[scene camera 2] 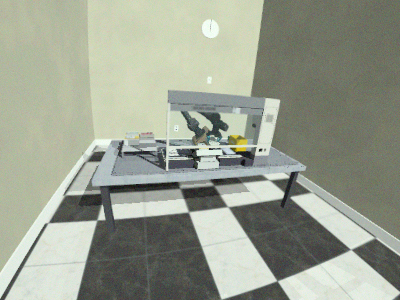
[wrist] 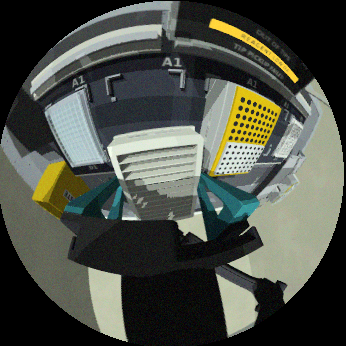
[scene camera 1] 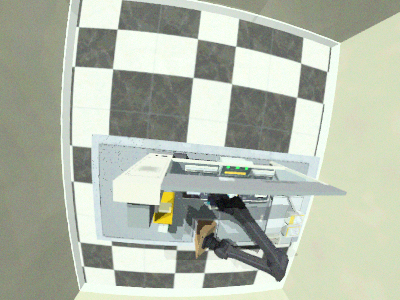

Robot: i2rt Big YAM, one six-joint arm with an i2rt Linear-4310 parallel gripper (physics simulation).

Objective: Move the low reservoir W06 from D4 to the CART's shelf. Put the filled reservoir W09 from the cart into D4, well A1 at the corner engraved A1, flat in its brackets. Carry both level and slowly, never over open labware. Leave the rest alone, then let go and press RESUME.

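Frame: origin at the arm's base, x right, y back, z down, level; metres.
Where they show: gripper, fingertip midpoint: (scene camera 2: 212,142) (wrist: 160,175); arm's base, origin of the base link: (scene camera 1: 207,240).
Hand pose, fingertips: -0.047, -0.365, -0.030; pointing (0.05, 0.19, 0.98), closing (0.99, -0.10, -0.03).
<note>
Things, the pixels of their top centre, and the offset from my fingertips, as dx, dy, dz. "*": a spot on its surface instead.
- white reservoir, middle of its top: (wrist: 163,210) (scene camera 2: 212,138) +0.002, +0.013, -0.037
- D4, surface spot: (wrist: 269,150) * +0.277, -0.030, +0.064
- cart, middle of its top: (wrist: 276,186) (scene camera 2: 139,141) (scene camera 1: 283,222) +0.644, +0.156, +0.059
- white tip rack, middle of its top: (wrist: 249,144) +0.103, -0.055, +0.005
- white plate, middle of its top: (wrist: 290,141) +0.348, -0.090, +0.055
- yellow waste bin, middle of its top: (wrist: 56,213) (scene camera 1: 163,212) (scene camera 2: 238,137) -0.303, +0.175, -0.010
My gripper (wrist: 160,175) is shut on a white reservoir (wrist: 159,160) with bare-looking slanted troughs, consistent with low W06; its label is unreadable. It is held above the deck, in front of the empty brackets between the left white plate and the yellow tip rack. In scene camera 1 the gripper (scene camera 1: 214,202) is partly hidden by the hood; in scene camera 2 it (scene camera 2: 214,140) shows through the frame. D4 (wrist: 269,150) shows partly, right of the yellow rack. Labware boxes (scene camera 2: 132,135) (scene camera 1: 293,230) stand on the cart (scene camera 2: 139,148); which is W09 cannot be told. RESUME is not discernible.
A yellow and white tip rack (wrist: 250,130) stands right of the held reservoir, with a white plate (wrist: 288,140) farther right. Another plate (wrist: 76,131) stands left. A yellow waste bin (wrist: 54,187) (scene camera 1: 165,210) (scene camera 2: 237,143) stands far left in the wrist view. The hood (scene camera 1: 250,185) overhangs the deck.
</note>
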